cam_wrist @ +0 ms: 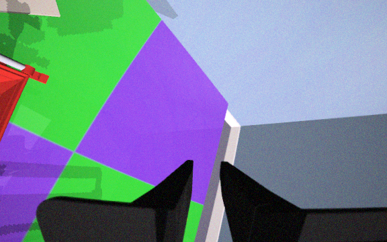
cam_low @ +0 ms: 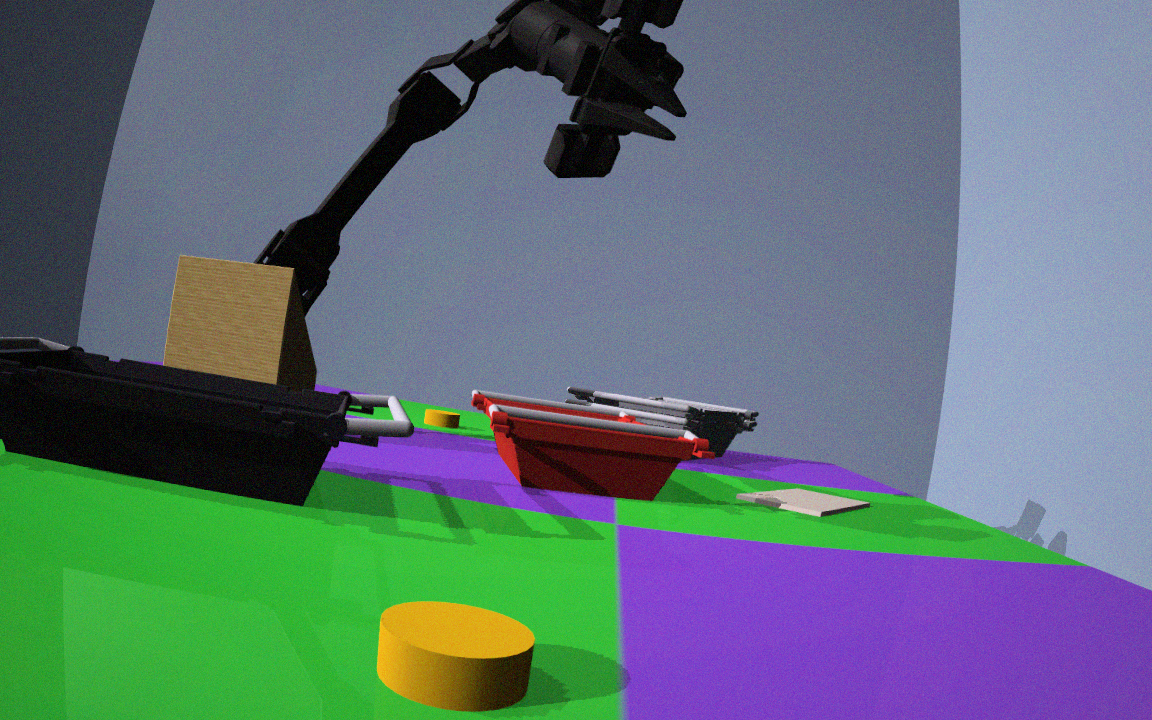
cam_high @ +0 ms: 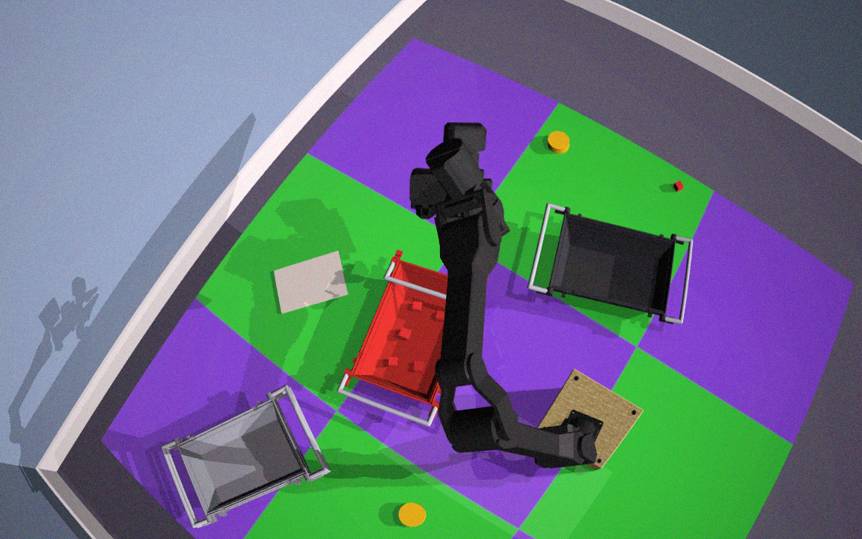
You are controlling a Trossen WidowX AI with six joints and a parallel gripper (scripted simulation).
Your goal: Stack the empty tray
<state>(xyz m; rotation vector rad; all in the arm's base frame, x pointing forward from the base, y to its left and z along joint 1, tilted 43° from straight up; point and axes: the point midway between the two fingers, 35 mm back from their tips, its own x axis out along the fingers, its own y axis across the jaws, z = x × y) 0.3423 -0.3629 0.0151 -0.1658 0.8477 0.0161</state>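
The black tray lies 320 mm behind my gripper tip, 60 mm to the right of it and 250 mm below it. Also, from my gripper tip: white card (240 mm ahead, 220 mm to the left, 290 mm below); small red cube (400 mm behind, 330 mm to the right, 290 mm below).
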